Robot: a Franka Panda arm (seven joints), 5 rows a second.
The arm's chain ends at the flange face. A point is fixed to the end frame.
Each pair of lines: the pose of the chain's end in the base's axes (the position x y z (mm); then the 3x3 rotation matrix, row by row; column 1 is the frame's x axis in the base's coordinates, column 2 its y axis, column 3 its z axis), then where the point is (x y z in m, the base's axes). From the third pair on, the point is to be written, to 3 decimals.
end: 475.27 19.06 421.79; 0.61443 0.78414 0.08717; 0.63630 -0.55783 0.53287; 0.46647 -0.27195 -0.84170
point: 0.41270 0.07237 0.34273
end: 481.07 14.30 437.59; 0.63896 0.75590 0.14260; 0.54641 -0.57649 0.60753; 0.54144 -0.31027 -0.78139
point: 0.42407 0.07909 0.36302
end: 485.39 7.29 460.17; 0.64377 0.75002 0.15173; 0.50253 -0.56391 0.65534; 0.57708 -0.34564 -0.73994
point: 0.429 0.077 0.390
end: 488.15 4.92 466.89; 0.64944 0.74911 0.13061; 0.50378 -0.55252 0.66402; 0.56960 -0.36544 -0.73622
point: 0.430 0.075 0.398
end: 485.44 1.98 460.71; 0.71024 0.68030 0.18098; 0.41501 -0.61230 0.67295; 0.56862 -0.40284 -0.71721
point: 0.433 0.080 0.396
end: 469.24 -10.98 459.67; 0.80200 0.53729 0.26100; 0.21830 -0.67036 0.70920; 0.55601 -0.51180 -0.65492
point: 0.429 0.082 0.407
